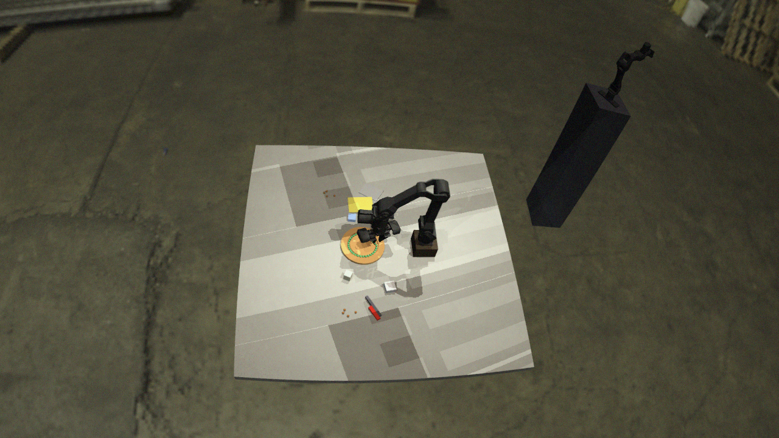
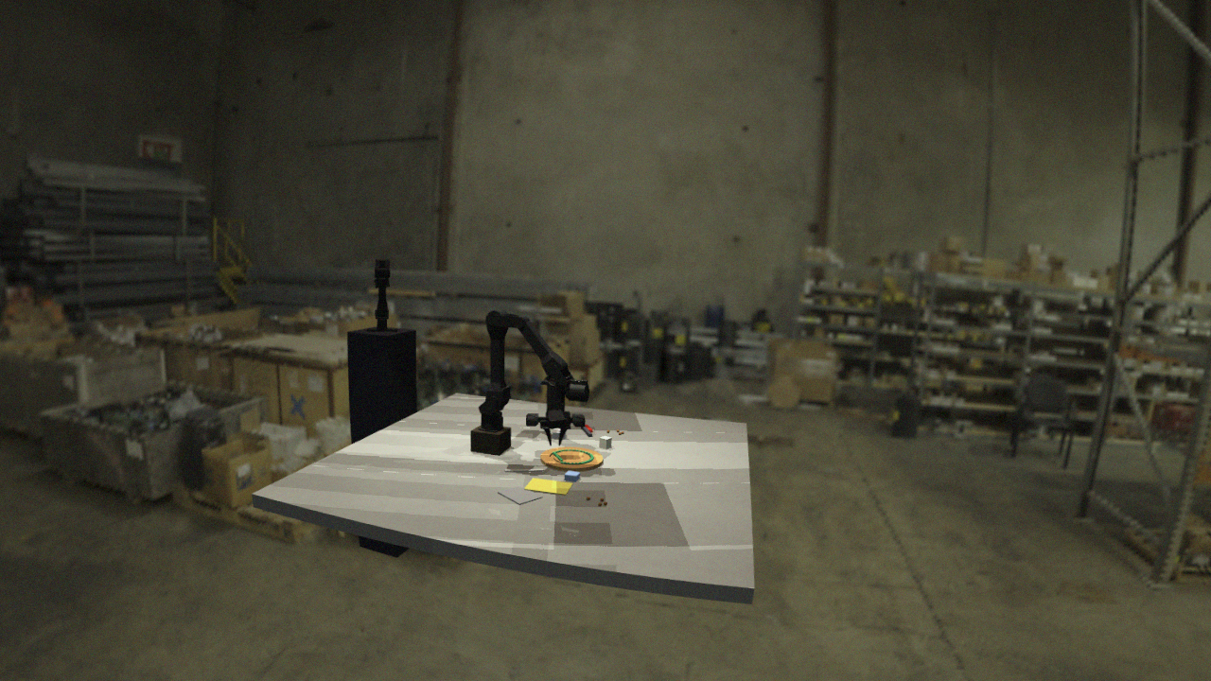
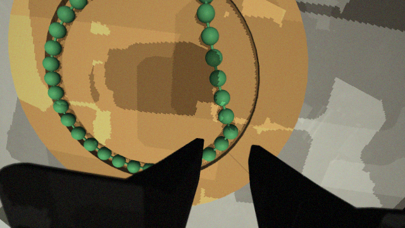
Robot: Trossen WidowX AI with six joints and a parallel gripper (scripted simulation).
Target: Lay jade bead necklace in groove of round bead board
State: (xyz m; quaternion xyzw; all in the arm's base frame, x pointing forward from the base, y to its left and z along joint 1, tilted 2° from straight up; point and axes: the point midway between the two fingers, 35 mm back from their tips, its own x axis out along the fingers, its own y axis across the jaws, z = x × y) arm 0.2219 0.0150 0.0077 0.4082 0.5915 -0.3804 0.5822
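Now: gripper tip 11 cm short of the blue block, 15 cm to the left of it and 3 cm above it. Also, from my gripper tip: yellow pad: 7 cm ahead, 24 cm to the right, 4 cm below; then white strip: 4 cm behind, 15 cm to the right, 4 cm below; then cream cube: 12 cm ahead, 17 cm to the left, 2 cm below.
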